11 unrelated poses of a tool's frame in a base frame.
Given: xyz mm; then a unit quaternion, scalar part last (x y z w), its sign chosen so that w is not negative.
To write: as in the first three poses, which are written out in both.
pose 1, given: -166 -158 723 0.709 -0.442 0.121 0.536
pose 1, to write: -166 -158 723 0.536 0.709 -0.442 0.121
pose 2, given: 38 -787 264 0.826 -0.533 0.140 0.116
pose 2, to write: 38 -787 264 0.116 0.826 -0.533 0.140
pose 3, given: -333 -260 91 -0.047 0.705 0.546 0.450
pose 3, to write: -333 -260 91 0.450 -0.047 0.705 0.546
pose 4, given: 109 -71 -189 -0.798 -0.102 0.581 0.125
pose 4, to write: 109 -71 -189 0.125 -0.798 -0.102 0.581
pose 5, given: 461 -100 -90 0.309 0.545 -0.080 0.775
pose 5, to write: 461 -100 -90 0.775 0.309 0.545 -0.080
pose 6, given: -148 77 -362 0.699 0.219 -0.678 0.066
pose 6, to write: -148 77 -362 0.066 0.699 0.219 -0.678
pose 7, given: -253 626 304 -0.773 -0.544 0.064 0.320
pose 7, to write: -253 626 304 0.320 -0.773 -0.544 0.064
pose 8, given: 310 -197 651 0.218 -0.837 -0.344 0.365
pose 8, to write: 310 -197 651 0.365 0.218 -0.837 -0.344
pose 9, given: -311 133 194 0.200 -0.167 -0.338 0.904
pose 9, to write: -311 133 194 0.904 0.200 -0.167 -0.338
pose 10, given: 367 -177 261 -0.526 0.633 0.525 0.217
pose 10, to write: 367 -177 261 0.217 -0.526 0.633 0.525
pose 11, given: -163 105 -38 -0.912 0.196 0.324 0.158
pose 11, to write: -163 105 -38 0.158 -0.912 0.196 0.324
